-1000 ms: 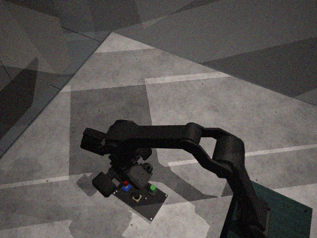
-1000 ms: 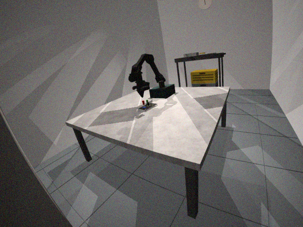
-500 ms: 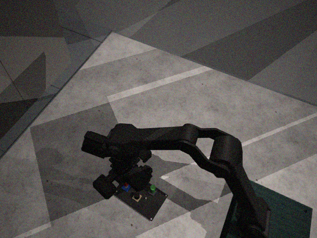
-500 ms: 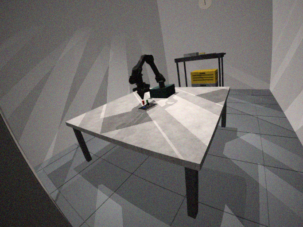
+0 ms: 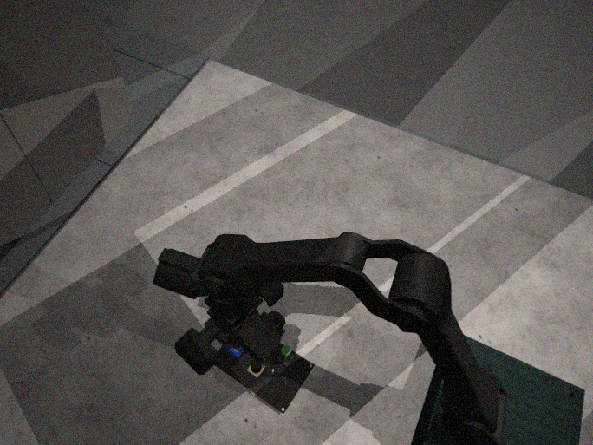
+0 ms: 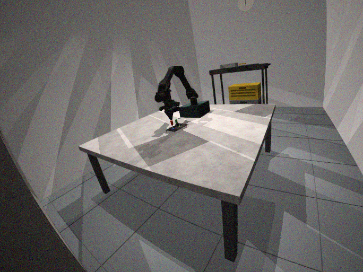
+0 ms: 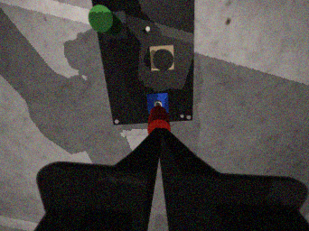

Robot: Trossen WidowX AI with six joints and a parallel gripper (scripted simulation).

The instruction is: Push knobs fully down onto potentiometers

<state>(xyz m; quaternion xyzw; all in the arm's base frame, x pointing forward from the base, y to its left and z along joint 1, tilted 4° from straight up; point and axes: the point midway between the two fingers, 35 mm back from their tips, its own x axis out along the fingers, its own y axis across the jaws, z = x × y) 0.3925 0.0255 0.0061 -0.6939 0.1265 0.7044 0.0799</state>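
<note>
Right now the red knob is 2 cm below my gripper tip. Also, from my gripper tip: green knob (9 cm behind, 3 cm to the right, 5 cm below).
</note>
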